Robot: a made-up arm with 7 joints. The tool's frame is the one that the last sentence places.
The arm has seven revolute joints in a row. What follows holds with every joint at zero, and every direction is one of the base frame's. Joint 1 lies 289 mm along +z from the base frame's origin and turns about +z. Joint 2 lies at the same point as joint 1 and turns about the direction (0, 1, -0.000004). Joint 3 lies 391 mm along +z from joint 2 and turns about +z. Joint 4 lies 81 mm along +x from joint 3 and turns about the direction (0, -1, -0.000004). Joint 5 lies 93 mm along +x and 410 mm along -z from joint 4 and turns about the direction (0, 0.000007, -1). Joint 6 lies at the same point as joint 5 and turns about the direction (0, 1, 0.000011). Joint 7 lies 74 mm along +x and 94 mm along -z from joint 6 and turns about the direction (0, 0.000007, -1). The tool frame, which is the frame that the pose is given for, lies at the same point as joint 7; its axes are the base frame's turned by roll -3.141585, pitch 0 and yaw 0 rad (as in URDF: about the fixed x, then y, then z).
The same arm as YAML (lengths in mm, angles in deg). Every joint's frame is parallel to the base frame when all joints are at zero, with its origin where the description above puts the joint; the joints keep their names.
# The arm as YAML. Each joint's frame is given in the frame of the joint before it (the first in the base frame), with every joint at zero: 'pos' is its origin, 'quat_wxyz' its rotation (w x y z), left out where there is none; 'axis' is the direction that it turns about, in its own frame. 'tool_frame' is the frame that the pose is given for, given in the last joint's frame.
length_unit: mm
angle_unit: deg
joints:
  - joint: joint 1
    pos: [0.0, 0.0, 289.0]
    axis: [0.0, 0.0, 1.0]
  - joint: joint 2
    pos: [0.0, 0.0, 0.0]
    axis: [0.0, 1.0, 0.0]
  - joint: joint 3
    pos: [0.0, 0.0, 391.0]
    axis: [0.0, 0.0, 1.0]
  - joint: joint 4
    pos: [81.0, 0.0, 0.0]
    axis: [0.0, -1.0, 0.0]
  - joint: joint 5
    pos: [93.0, 0.0, -410.0]
    axis: [0.0, 0.0, -1.0]
  - joint: joint 6
    pos: [0.0, 0.0, 0.0]
    axis: [0.0, 1.0, 0.0]
  - joint: joint 7
    pos: [74.0, 0.0, -94.0]
    axis: [0.0, 0.0, -1.0]
tool_frame:
  pos: [0.0, 0.0, 0.0]
  quat_wxyz: [0.000004, -1.000003, 0.0, 0.0]

